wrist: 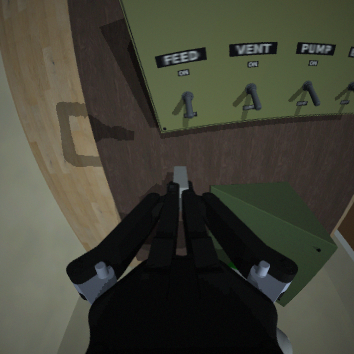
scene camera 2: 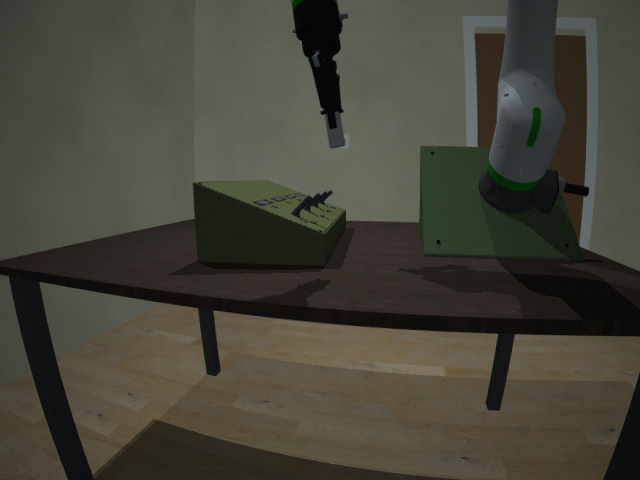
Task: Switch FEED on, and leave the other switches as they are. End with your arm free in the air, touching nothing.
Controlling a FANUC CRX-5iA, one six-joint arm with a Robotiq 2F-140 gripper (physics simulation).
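Frame: origin at the arm's base, x ahead, y down, z left, level; metres.
Where they show: gripper, fingertip midpoint: (wrist: 179,175) (scene camera 2: 337,146); arm's base, origin of the base link: (scene camera 2: 508,189).
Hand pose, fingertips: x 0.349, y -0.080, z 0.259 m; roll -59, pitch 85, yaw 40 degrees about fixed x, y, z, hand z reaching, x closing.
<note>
Things, the pixels of their centre, and the offset from my fingertips. "*": a spot on its surface instead. Level surfaces: height alone.
- green sloped switch box, body centre: (wrist: 272,50) (scene camera 2: 284,218) dx +0.201, dy +0.161, dz -0.161 m
- VENT switch, body centre: (wrist: 254,97) (scene camera 2: 313,201) dx +0.105, dy +0.112, dz -0.123 m
- PUMP switch, body centre: (wrist: 312,94) dx +0.133, dy +0.112, dz -0.239 m
- fourth switch, surface spot: (wrist: 352,88) * dx +0.171, dy +0.123, dz -0.347 m
- dark table, its level: dy +0.221 m
A green sloped switch box (scene camera 2: 258,232) (wrist: 225,25) stands on the table. In the wrist view its FEED switch (wrist: 188,104) is at the left, with the lever pointing down to the OFF mark. The VENT switch (wrist: 254,96) and the PUMP switch (wrist: 312,93) also point down to OFF. A fourth switch (wrist: 351,87) is cut by the right edge. In the scene view the levers (scene camera 2: 312,202) stick out from the slope. My gripper (scene camera 2: 336,146) (wrist: 179,175) is shut and empty, in the air above the levers, touching nothing.
The dark table (scene camera 2: 387,289) (wrist: 165,155) bears the box and a green sloped block (scene camera 2: 454,206) (wrist: 270,215) at the right in the scene view, where the arm's base (scene camera 2: 514,193) is mounted. A white wall plate (scene camera 2: 346,140) and a brown door (scene camera 2: 491,93) are behind.
</note>
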